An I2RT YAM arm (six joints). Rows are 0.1 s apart.
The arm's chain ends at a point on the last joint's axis. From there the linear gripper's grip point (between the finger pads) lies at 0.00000 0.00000 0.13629 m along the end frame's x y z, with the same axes.
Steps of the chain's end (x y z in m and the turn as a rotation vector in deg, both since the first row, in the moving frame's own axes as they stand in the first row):
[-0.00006 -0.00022 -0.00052 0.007 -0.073 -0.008]
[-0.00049 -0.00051 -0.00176 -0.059 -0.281 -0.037]
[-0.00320 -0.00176 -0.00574 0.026 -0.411 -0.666]
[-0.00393 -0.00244 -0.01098 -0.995 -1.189 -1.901]
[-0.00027 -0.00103 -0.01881 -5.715 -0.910 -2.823]
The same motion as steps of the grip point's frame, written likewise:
[-0.00023 -0.00024 -0.00052 0.007 -0.073 -0.008]
[-0.00116 -0.00037 -0.00176 -0.059 -0.281 -0.037]
[-0.00418 -0.00182 -0.00574 0.026 -0.411 -0.666]
[-0.00672 -0.00003 -0.01103 -0.995 -1.189 -1.901]
[-0.00210 0.01259 -0.01950 -5.715 -0.910 -2.823]

